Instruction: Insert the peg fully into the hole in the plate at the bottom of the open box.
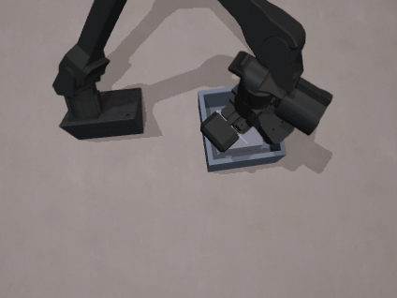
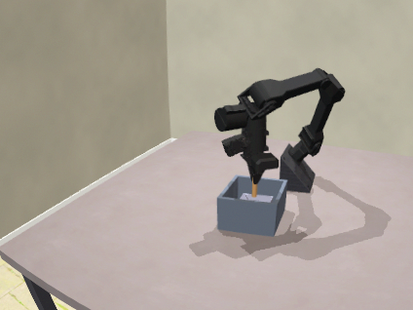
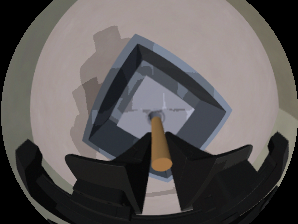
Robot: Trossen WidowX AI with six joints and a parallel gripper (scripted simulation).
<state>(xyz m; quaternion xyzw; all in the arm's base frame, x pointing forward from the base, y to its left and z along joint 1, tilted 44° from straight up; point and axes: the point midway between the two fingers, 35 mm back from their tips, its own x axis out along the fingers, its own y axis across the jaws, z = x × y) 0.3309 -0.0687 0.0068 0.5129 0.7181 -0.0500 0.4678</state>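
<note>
Right now the pale plate is 100 mm below my hand. Also, from my hand: orange peg: 30 mm below; blue-grey box: 120 mm below.
</note>
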